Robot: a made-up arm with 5 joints.
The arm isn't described. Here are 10 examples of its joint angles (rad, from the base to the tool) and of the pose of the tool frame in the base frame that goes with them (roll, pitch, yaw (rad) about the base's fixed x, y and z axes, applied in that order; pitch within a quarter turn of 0, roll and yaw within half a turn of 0; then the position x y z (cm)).
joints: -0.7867 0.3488 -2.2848 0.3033 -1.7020
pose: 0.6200 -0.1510 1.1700 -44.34 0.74 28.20
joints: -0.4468 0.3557 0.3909 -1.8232 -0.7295
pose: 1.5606 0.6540 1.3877 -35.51 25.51 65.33
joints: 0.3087 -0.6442 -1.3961 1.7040 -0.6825
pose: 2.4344 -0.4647 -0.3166 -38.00 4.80 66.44
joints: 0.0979 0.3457 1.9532 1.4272 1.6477
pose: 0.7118 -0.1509 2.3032 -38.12 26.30 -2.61
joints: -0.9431 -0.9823 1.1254 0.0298 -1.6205
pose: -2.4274 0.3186 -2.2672 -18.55 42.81 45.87
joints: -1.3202 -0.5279 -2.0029 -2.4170 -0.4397
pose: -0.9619 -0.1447 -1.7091 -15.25 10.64 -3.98
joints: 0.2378 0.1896 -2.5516 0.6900 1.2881
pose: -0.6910 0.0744 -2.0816 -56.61 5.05 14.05
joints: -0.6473 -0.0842 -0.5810 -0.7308 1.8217
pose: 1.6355 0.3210 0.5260 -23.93 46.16 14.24
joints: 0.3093 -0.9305 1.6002 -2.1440 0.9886
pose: -1.7313 0.5430 -0.9083 -28.59 -33.35 18.11
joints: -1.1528 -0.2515 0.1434 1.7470 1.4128
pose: -2.0695 0.1850 -2.3789 -52.61 9.72 63.19
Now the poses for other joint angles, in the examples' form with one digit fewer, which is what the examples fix.
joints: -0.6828 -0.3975 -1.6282 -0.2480 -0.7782
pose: -1.713 -1.229 -2.337 -47.5 16.4 22.8
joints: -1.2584 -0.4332 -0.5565 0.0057 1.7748
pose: -0.181 1.202 -1.418 -43.8 30.8 12.0
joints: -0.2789 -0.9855 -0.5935 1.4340 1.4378
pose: -2.381 0.181 -2.966 -48.4 14.4 66.9
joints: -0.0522 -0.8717 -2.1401 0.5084 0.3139
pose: -2.169 -0.955 -2.030 -51.5 18.0 54.3
